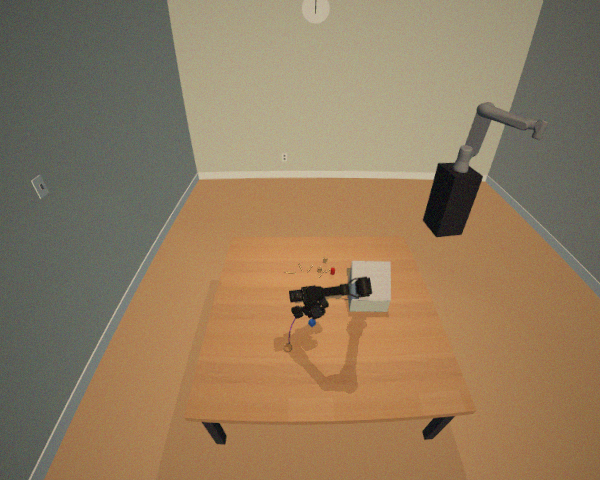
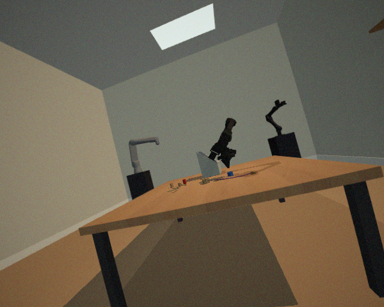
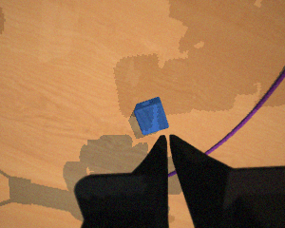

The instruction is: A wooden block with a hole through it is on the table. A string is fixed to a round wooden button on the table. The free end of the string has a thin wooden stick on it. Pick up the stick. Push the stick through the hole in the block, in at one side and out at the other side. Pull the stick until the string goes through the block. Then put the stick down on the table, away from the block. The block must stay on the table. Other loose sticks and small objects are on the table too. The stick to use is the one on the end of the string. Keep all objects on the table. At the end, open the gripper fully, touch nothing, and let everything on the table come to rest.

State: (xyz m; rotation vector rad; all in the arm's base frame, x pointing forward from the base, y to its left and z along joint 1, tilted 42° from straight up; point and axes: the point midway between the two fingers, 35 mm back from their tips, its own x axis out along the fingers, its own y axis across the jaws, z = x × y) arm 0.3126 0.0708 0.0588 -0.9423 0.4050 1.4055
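Now: gripper tip 1 cm past the blue block and 5 cm above it. From my gripper tip the other things lie so: wooden cylinder: 5 cm ahead, 20 cm to the right, 5 cm below; thin wooden stick: 3 cm behind, 14 cm to the right, 6 cm below; round wooden button: 13 cm ahead, 13 cm to the left, 5 cm below.
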